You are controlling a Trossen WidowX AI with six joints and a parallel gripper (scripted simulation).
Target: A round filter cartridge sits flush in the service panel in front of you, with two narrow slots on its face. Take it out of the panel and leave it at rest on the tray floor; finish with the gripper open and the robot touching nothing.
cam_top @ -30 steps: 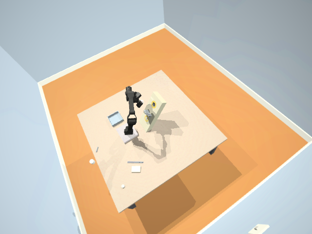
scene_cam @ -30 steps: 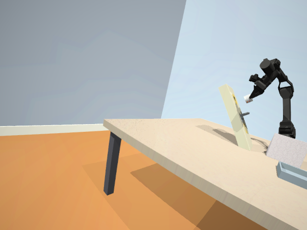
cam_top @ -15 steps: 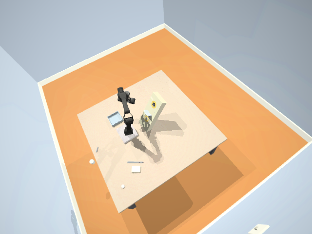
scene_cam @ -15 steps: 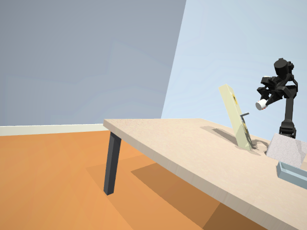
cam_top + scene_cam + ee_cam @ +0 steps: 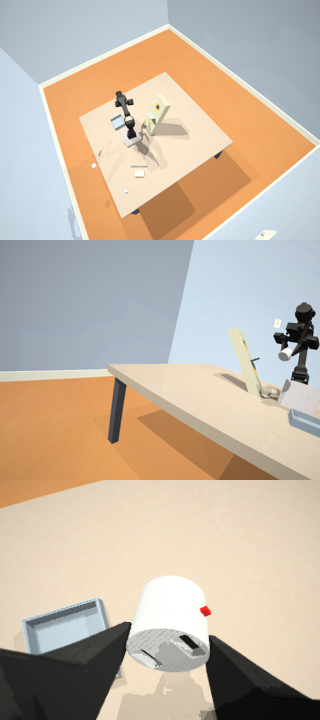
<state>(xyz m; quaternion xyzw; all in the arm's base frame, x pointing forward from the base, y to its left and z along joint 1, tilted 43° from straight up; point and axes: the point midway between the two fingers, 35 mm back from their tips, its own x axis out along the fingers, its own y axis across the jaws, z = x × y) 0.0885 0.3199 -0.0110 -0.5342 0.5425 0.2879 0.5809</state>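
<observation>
The blue tray is 25 cm below my gripper tip, 17 cm behind it and 2 cm to the left of it. Round my gripper tip: white round filter cartridge: right at my gripper tip; then white block: 65 cm to the right, 25 cm below, 21 cm behind.
</observation>
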